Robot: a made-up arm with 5 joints. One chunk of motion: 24 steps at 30 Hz.
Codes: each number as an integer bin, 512 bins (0 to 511) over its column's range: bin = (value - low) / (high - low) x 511, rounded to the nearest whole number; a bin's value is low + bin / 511 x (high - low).
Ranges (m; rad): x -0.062..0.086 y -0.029..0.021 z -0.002..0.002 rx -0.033..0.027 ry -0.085..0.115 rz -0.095..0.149
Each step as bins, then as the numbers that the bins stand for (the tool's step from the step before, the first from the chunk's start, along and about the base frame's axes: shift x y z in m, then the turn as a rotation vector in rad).
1 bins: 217 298 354 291 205 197
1 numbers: 0.00085 0.00016 0.00077 0.00117 -0.00477 -0.00093
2 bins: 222 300 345 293 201 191
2 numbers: 0.00230 0.00035 0.00070 0.00140 -0.00633 -0.00380
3 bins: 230 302 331 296 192 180
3 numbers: 0.00461 0.00055 0.00059 0.00176 -0.00985 -0.00905
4 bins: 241 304 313 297 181 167
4 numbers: 0.00780 0.00075 0.00045 0.00187 -0.01416 -0.01526
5 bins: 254 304 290 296 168 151
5 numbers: 0.01157 0.00075 0.00027 0.00176 -0.01925 -0.02290
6 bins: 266 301 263 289 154 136
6 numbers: 0.01504 0.00045 0.00006 0.00093 -0.02473 -0.03006
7 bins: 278 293 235 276 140 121
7 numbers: 0.01852 -0.00033 -0.00016 -0.00059 -0.03021 -0.03722
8 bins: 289 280 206 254 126 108
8 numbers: 0.02170 -0.00160 -0.00039 -0.00318 -0.03568 -0.04343
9 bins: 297 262 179 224 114 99
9 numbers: 0.02402 -0.00336 -0.00060 -0.00670 -0.04038 -0.04773
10 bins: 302 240 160 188 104 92
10 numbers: 0.02547 -0.00552 -0.00075 -0.01093 -0.04430 -0.05107
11 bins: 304 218 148 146 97 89
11 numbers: 0.02605 -0.00767 -0.00084 -0.01586 -0.04704 -0.05250
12 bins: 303 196 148 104 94 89
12 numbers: 0.02576 -0.00982 -0.00084 -0.02079 -0.04821 -0.05250
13 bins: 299 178 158 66 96 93
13 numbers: 0.02460 -0.01158 -0.00076 -0.02525 -0.04743 -0.05059
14 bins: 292 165 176 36 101 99
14 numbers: 0.02257 -0.01286 -0.00062 -0.02877 -0.04547 -0.04773
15 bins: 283 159 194 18 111 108
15 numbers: 0.01996 -0.01344 -0.00048 -0.03089 -0.04156 -0.04343
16 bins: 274 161 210 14 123 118
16 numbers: 0.01736 -0.01325 -0.00036 -0.03136 -0.03686 -0.03866
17 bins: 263 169 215 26 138 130
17 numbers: 0.01417 -0.01246 -0.00032 -0.02995 -0.03099 -0.03293
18 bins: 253 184 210 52 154 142
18 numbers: 0.01128 -0.01100 -0.00036 -0.02689 -0.02473 -0.02720
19 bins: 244 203 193 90 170 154
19 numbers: 0.00867 -0.00914 -0.00049 -0.02243 -0.01846 -0.02147
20 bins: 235 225 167 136 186 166
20 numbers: 0.00606 -0.00698 -0.00069 -0.01703 -0.01220 -0.01574
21 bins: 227 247 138 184 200 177
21 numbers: 0.00375 -0.00483 -0.00092 -0.01140 -0.00672 -0.01048
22 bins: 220 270 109 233 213 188
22 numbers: 0.00172 -0.00258 -0.00115 -0.00564 -0.00163 -0.00523
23 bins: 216 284 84 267 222 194
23 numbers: 0.00056 -0.00121 -0.00134 -0.00165 0.00189 -0.00237
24 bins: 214 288 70 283 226 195
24 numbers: -0.00002 -0.00082 -0.00145 0.00023 0.00345 -0.00189
